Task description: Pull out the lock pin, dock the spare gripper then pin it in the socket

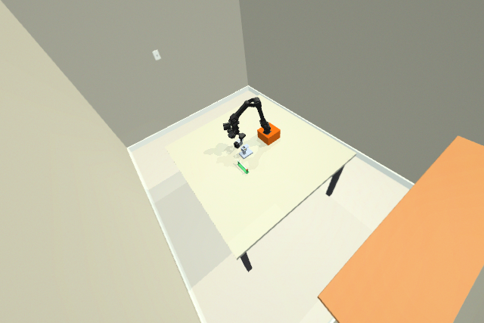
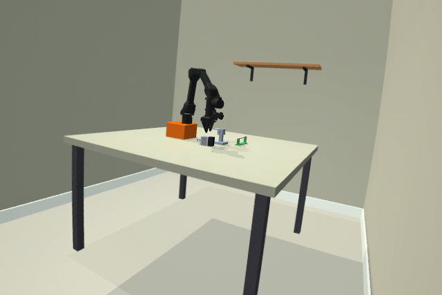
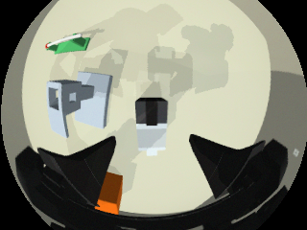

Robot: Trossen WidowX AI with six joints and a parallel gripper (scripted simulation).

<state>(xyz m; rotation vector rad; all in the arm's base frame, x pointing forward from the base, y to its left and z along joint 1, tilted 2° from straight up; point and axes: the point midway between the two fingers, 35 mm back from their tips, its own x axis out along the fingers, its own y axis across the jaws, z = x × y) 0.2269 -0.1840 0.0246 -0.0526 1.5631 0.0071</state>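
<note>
My gripper tip is 60 mm above the spare gripper and 10 mm past it. The rest, counted from my gripper tip: grey mount 130 mm to the left, 40 mm ahead, 30 mm below.
</note>
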